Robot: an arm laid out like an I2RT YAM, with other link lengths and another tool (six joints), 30 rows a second.
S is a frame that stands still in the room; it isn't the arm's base.
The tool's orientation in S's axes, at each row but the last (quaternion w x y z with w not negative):
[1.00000 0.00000 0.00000 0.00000]
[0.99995 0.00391 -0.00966 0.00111]
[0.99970 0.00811 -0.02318 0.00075]
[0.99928 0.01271 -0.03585 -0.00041]
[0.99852 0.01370 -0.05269 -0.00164]
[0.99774 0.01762 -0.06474 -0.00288]
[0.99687 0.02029 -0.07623 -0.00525]
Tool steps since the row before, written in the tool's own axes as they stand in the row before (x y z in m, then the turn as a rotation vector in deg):
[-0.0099 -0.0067 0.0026 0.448 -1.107 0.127]
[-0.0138 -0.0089 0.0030 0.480 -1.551 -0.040]
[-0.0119 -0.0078 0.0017 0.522 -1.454 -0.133]
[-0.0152 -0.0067 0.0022 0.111 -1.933 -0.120]
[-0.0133 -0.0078 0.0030 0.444 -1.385 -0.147]
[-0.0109 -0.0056 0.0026 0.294 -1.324 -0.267]
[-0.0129 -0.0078 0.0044 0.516 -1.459 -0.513]
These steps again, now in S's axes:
[-0.0099 -0.0067 0.0026 0.448 -1.107 0.127]
[-0.0138 -0.0090 0.0027 0.484 -1.550 -0.043]
[-0.0120 -0.0078 0.0010 0.530 -1.451 -0.132]
[-0.0153 -0.0067 0.0009 0.119 -1.930 -0.161]
[-0.0136 -0.0078 0.0014 0.454 -1.383 -0.138]
[-0.0112 -0.0056 0.0010 0.321 -1.316 -0.274]
[-0.0135 -0.0078 0.0021 0.577 -1.444 -0.488]

